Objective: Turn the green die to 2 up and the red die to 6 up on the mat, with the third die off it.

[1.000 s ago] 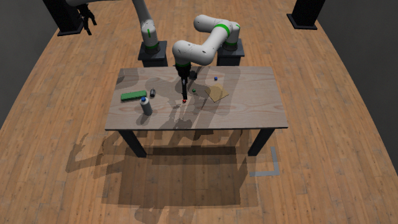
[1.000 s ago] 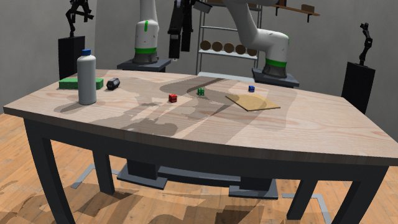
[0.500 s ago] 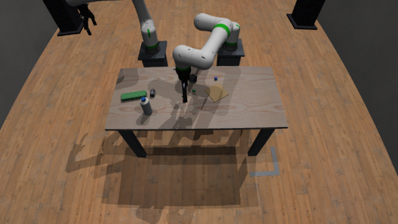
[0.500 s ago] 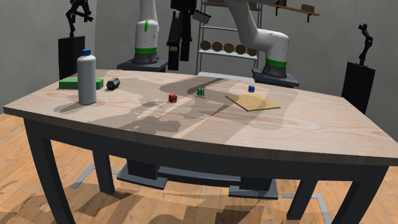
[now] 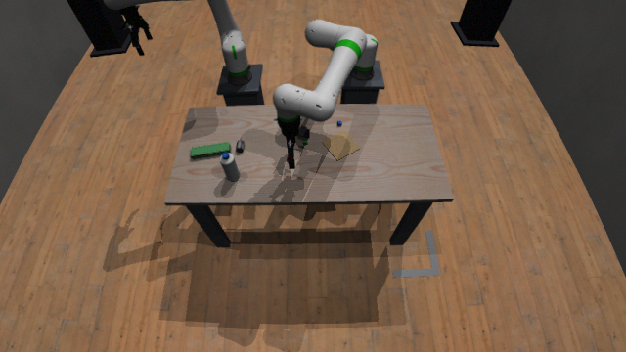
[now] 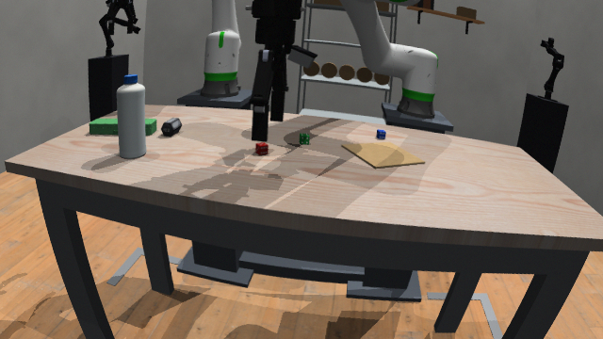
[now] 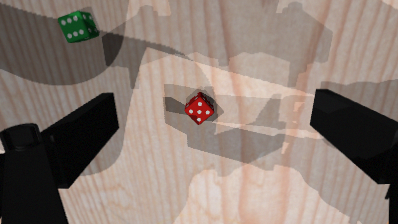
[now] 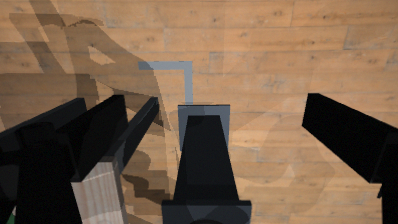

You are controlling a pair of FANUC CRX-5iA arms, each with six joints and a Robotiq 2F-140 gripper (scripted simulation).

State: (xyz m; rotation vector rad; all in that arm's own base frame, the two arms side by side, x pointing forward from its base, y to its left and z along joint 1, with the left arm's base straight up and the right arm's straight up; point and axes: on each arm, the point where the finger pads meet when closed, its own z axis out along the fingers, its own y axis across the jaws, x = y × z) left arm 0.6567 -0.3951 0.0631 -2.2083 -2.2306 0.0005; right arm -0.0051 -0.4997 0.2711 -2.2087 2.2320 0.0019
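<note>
The red die lies 50 mm below my left hand, 10 mm to the right of it and 10 mm behind it. From my left hand the other things lie so: bottle: 290 mm to the right, 70 mm ahead, 20 mm above; green die: 110 mm behind, 60 mm to the left, 50 mm below; tan mat: 240 mm to the left, 90 mm behind, 60 mm below.
</note>
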